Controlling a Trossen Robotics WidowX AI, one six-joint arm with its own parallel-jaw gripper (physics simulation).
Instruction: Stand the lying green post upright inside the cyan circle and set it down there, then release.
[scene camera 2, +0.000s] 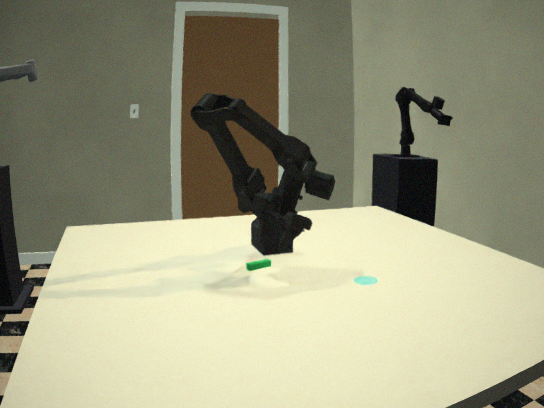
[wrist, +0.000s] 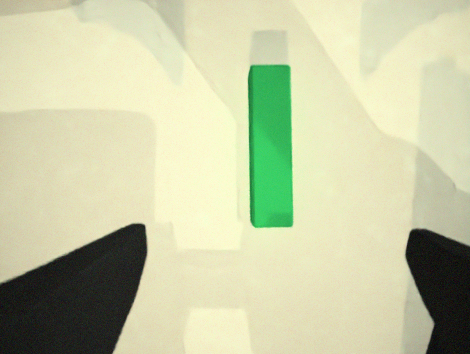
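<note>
The green post lies on its side on the table, in front of the arm's base. In the wrist view its long side runs up and down the picture. The cyan circle is flat on the table, to the right of the post in the scene view; it does not show in the wrist view. My gripper is open and empty, above the table. In the wrist view the post lies beyond the line between the fingertips, about midway between them sideways. In the scene view the dark fingers are hard to make out against the base.
The arm's black base stands on the pale table, behind the post. Arm shadows fall across the table around the post. Another black arm stands on a dark pedestal beyond the table. A brown door is behind.
</note>
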